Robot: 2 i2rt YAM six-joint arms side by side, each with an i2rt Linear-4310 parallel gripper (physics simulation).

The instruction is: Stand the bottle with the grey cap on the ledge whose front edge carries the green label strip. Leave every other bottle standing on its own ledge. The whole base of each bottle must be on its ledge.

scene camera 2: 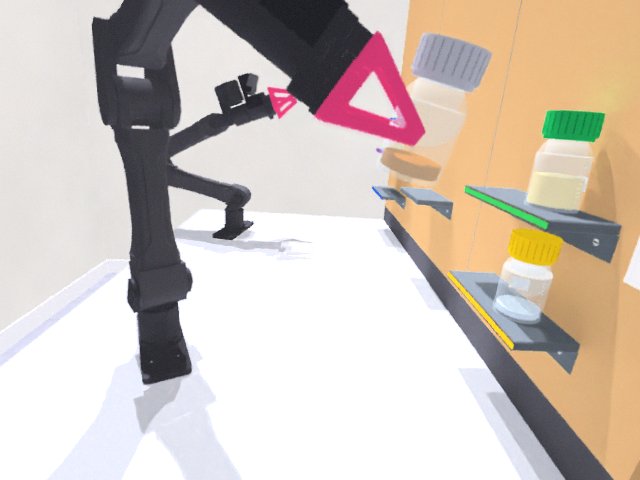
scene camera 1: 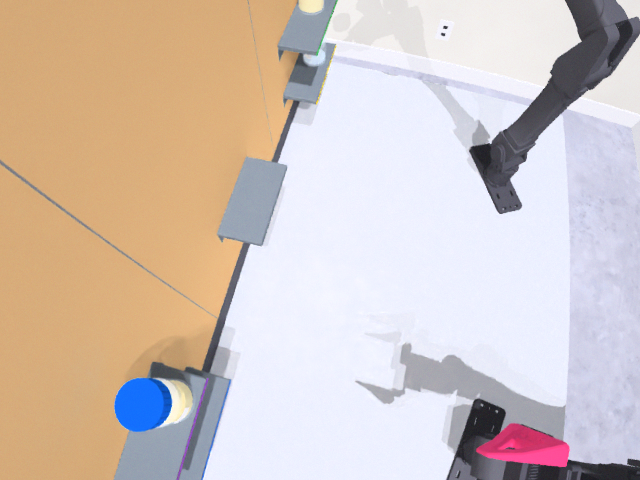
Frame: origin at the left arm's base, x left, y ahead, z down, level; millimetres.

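Seen in the pictures: right gripper, between the fingertips: (scene camera 2: 414, 134); left arm's base, origin of its link: (scene camera 2: 234, 230) (scene camera 1: 474, 450); right arm's base, origin of its link: (scene camera 2: 161, 342) (scene camera 1: 494, 178).
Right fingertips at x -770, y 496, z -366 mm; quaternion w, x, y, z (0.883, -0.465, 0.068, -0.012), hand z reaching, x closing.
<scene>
Offsets run from my right fingertips to a thing's top centre.
The grey-capped bottle {dx -1, dy +10, dz -75 mm} (scene camera 2: 442, 116), with orange-brown contents at its base, leans with its cap toward the upper right. My right gripper (scene camera 2: 417, 136) is shut on it; the far finger is hidden. Its base hangs in the air, left of the green-strip ledge {dx +153, dy +163, dz +71 mm} (scene camera 2: 498, 195) (scene camera 1: 305, 32) in scene camera 2. A green-capped bottle {dx +121, dy +176, dz -34 mm} (scene camera 2: 559, 173) (scene camera 1: 311, 5) stands on that ledge, toward its right end. A yellow-capped bottle {dx +121, dy +169, dz +106 mm} (scene camera 2: 523, 289) (scene camera 1: 313, 57) stands on the yellow-strip ledge {dx +153, dy +163, dz +211 mm} (scene camera 2: 555, 334) (scene camera 1: 298, 94) below. My left gripper (scene camera 2: 290, 101) (scene camera 1: 491, 450) is open and empty, far from these bottles.
A blue-capped bottle {dx +877, dy +13, dz -34 mm} (scene camera 1: 143, 404) stands on the purple-strip ledge {dx +938, dy +8, dz +71 mm} (scene camera 1: 147, 449). A blue-strip ledge {dx +938, dy +8, dz +211 mm} (scene camera 1: 216, 413) (scene camera 2: 387, 193) lies below it. An empty grey ledge {dx +546, dy +86, dz +141 mm} (scene camera 1: 253, 201) (scene camera 2: 426, 196) is between the two groups. The orange wall panel (scene camera 1: 103, 129) backs the ledges.
</scene>
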